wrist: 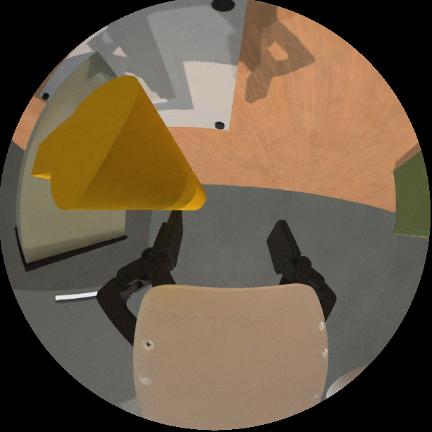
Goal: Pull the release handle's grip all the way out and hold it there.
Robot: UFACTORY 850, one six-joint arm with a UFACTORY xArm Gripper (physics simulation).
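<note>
The yellow release handle's grip [135,165] shows large and close to the camera at the left of the wrist view. Its narrow end reaches right, to just above my left fingertip, and covers the tip's upper edge. My gripper [229,226] is open, with its two black fingers wide apart and nothing between them. The grip lies beyond and to the left of the space between the fingers. Whether the left finger touches the grip I cannot tell. The rest of the handle is hidden behind the grip.
A grey mounting plate [210,90] with black bolts lies on the wooden table top [325,125] behind the grip. A beige panel [95,230] with a black edge stands at the left, beneath the grip. A green block [412,200] stands at the right edge.
</note>
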